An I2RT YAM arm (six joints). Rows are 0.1 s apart.
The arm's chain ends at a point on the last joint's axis. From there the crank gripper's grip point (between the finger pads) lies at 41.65 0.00 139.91 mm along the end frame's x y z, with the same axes.
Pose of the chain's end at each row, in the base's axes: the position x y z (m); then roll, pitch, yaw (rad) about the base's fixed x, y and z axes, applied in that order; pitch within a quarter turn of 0, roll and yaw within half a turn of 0:
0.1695 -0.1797 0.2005 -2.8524 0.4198 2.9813
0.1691 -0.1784 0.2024 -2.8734 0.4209 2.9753
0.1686 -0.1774 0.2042 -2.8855 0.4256 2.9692
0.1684 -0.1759 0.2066 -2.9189 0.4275 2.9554
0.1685 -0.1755 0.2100 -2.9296 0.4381 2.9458
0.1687 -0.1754 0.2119 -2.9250 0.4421 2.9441
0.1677 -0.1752 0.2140 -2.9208 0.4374 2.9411
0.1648 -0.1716 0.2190 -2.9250 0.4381 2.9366
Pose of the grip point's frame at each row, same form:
0.1795 -0.2217 0.0611 -2.8524 0.4198 2.9813
0.1798 -0.2178 0.0622 -2.8734 0.4209 2.9753
0.1802 -0.2154 0.0637 -2.8855 0.4256 2.9692
0.1810 -0.2097 0.0652 -2.9189 0.4275 2.9554
0.1827 -0.2083 0.0685 -2.9296 0.4381 2.9458
0.1832 -0.2090 0.0706 -2.9250 0.4421 2.9441
0.1813 -0.2092 0.0727 -2.9208 0.4374 2.9411
0.1785 -0.2052 0.0776 -2.9250 0.4381 2.9366

